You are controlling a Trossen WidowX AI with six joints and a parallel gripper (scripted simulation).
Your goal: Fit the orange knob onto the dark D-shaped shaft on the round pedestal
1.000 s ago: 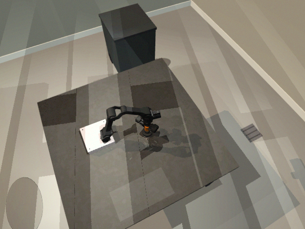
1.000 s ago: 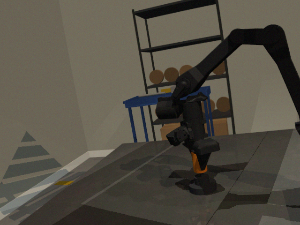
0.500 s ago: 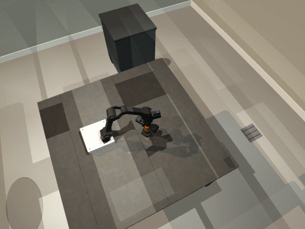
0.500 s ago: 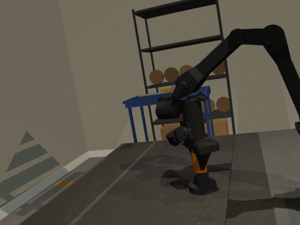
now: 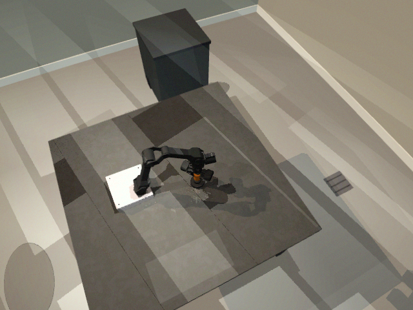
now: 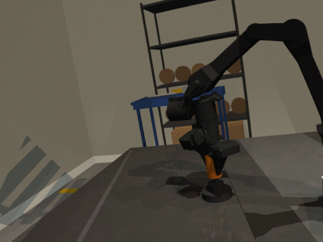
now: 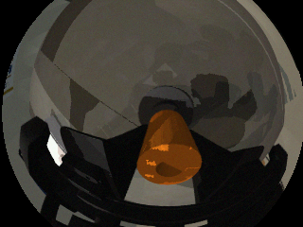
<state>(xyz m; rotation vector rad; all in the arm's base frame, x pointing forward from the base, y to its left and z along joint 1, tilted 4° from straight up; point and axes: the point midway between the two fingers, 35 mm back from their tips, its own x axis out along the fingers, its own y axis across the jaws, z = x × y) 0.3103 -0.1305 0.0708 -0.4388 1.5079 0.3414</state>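
The orange knob is 20 mm above my gripper tip. From my gripper tip the other things lie so: round dark pedestal 40 mm below.
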